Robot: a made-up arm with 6 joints. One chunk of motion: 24 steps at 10 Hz.
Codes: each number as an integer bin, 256 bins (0 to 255) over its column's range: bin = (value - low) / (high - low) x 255, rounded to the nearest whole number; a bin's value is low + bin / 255 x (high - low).
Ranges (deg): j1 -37..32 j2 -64..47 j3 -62..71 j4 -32..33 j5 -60..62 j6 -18..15
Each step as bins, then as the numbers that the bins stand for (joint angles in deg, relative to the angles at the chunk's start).
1 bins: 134 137 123 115 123 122
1 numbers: -0.74 -4.36 2.15 -2.69 -1.15 -2.21
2 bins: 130 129 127 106 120 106
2 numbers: -1.82 -7.85 4.24 -4.98 -2.59 -4.28
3 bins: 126 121 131 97 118 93
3 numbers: -2.91 -11.33 6.33 -7.27 -3.55 -5.96
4 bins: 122 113 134 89 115 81
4 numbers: -3.99 -14.81 7.89 -9.31 -4.98 -7.52
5 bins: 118 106 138 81 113 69
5 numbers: -5.07 -17.86 9.98 -11.35 -5.94 -9.07
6 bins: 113 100 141 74 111 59
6 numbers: -6.42 -20.47 11.54 -13.14 -6.89 -10.36
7 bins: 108 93 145 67 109 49
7 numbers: -7.78 -23.52 13.63 -14.92 -7.85 -11.66
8 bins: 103 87 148 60 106 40
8 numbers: -9.13 -26.13 15.19 -16.71 -9.29 -12.82
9 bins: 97 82 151 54 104 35
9 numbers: -10.75 -28.31 16.76 -18.24 -10.24 -13.47
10 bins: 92 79 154 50 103 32
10 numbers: -12.11 -29.61 18.32 -19.25 -10.72 -13.86
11 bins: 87 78 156 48 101 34
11 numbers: -13.46 -30.05 19.36 -19.76 -11.68 -13.60
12 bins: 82 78 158 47 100 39
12 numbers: -14.81 -30.05 20.41 -20.02 -12.16 -12.95
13 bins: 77 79 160 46 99 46
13 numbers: -16.16 -29.61 21.45 -20.27 -12.64 -12.05
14 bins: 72 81 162 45 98 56
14 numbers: -17.52 -28.74 22.49 -20.53 -13.11 -10.75
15 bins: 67 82 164 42 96 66
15 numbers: -18.87 -28.31 23.54 -21.29 -14.07 -9.46
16 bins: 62 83 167 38 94 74
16 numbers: -20.22 -27.87 25.10 -22.31 -15.03 -8.42
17 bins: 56 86 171 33 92 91
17 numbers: -21.85 -26.56 27.19 -23.59 -15.98 -6.22
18 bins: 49 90 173 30 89 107
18 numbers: -23.74 -24.82 28.23 -24.35 -17.42 -4.15
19 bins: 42 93 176 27 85 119
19 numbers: -25.64 -23.52 29.80 -25.12 -19.33 -2.60
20 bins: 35 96 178 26 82 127
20 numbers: -27.53 -22.21 30.84 -25.37 -20.77 -1.56
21 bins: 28 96 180 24 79 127
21 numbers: -29.42 -22.21 31.88 -25.88 -22.20 -1.56
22 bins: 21 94 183 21 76 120
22 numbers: -31.32 -23.08 33.45 -26.65 -23.64 -2.47
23 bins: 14 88 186 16 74 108
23 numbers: -33.21 -25.69 35.01 -27.92 -24.60 -4.02
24 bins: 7 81 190 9 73 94
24 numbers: -35.11 -28.74 37.10 -29.71 -25.07 -5.84
